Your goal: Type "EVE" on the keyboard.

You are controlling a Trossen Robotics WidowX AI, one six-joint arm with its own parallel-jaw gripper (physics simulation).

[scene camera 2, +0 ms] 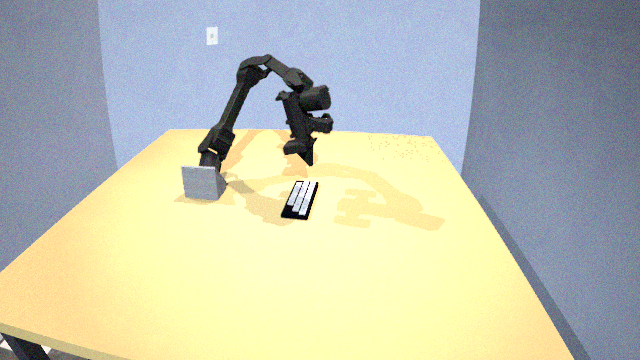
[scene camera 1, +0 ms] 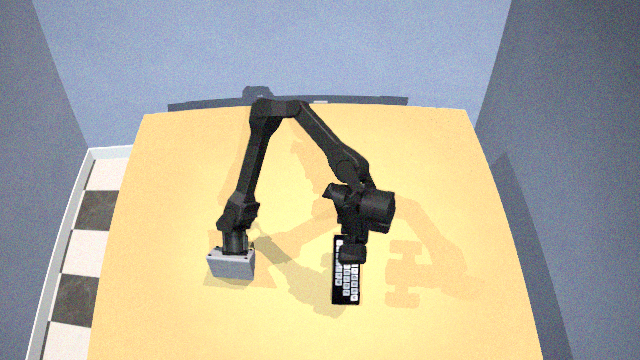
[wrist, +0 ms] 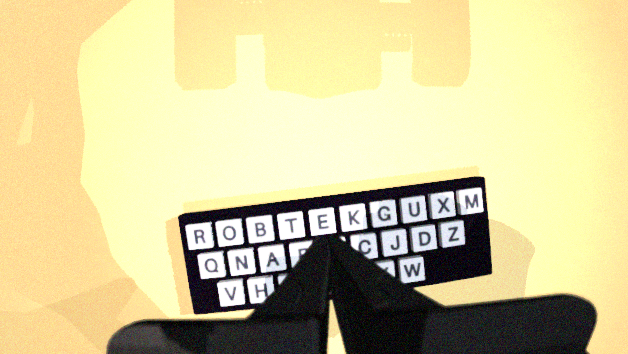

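Pixels of known places: gripper, fingertip midpoint: (scene camera 2: 311,166) (wrist: 326,247); arm's base, link origin: (scene camera 2: 207,174) (scene camera 1: 234,252).
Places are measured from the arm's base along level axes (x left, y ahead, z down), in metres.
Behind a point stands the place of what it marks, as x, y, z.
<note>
The black keyboard (scene camera 1: 342,298) @(-0.131, 0.267, 0.049) (scene camera 2: 301,200) @(-0.074, 0.292, 0.042) (wrist: 472,260) @(-0.128, 0.254, 0.049) with white letter keys lies flat on the table. In the wrist view the E key (wrist: 322,221) @(-0.033, 0.312, 0.043) is in the top row between T and K, and the V key (wrist: 230,293) @(0.040, 0.281, 0.044) is at the left end of the bottom row. My gripper (scene camera 2: 311,164) @(-0.031, 0.317, -0.044) (wrist: 326,247) @(-0.031, 0.317, -0.044) is shut and empty, pointing down, above the keyboard and apart from it. In the wrist view its tips appear just below the E key and cover several keys of the two lower rows. In scene camera 1 the hand hides the tips and part of the keyboard.
The arm's grey base block (scene camera 1: 232,265) @(-0.050, -0.004, -0.018) (scene camera 2: 200,183) @(-0.050, -0.009, 0.007) stands on the yellow table (scene camera 1: 425,335) @(-0.278, 0.472, 0.060) (scene camera 2: 320,300) @(-0.458, 0.340, 0.060), to the left of the keyboard in both scene views. Shadows of the arm fall across the table around the keyboard. Blue-grey walls stand behind and beside the table.
</note>
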